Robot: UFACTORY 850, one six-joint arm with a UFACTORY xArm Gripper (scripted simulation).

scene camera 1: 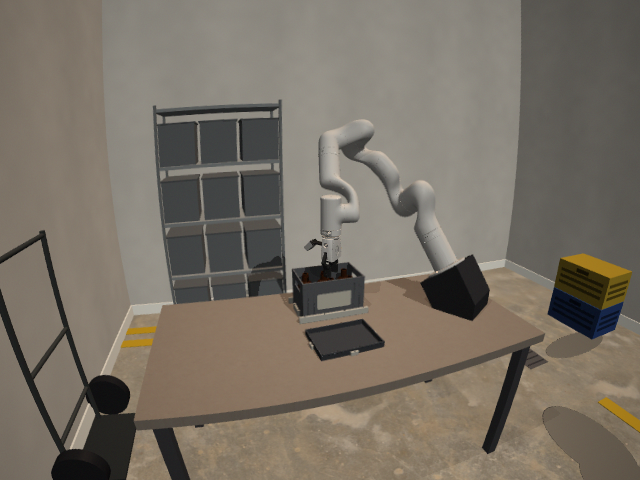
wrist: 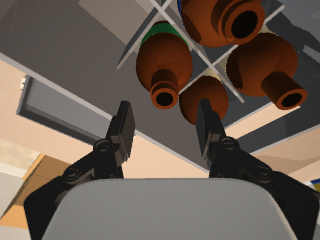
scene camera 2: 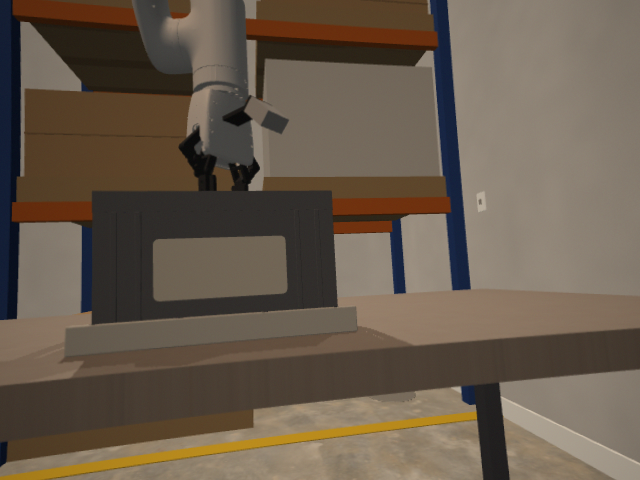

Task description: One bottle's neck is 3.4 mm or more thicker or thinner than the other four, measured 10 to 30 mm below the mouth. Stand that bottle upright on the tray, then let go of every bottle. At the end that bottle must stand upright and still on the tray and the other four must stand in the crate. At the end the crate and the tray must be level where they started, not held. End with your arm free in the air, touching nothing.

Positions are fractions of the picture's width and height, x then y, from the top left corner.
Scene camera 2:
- gripper: 0.35, 0.43
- dark grey crate: 0.26, 0.53
